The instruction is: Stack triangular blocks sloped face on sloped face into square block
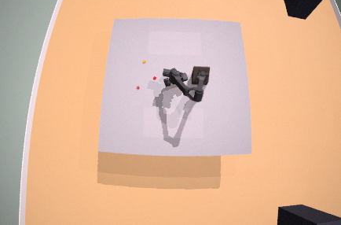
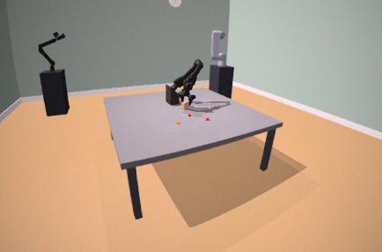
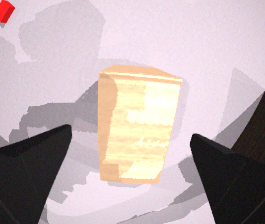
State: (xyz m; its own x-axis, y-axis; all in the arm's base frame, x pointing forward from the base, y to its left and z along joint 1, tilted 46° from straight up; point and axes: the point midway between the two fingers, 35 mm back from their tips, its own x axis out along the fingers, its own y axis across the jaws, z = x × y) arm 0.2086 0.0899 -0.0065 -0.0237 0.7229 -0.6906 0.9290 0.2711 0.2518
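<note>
Right now the triangular block is 10 mm to the left of my gripper tip and 10 mm above it. The rest, counted from my gripper tip: orange piece: 290 mm ahead, 200 mm to the right, 40 mm below.
</note>
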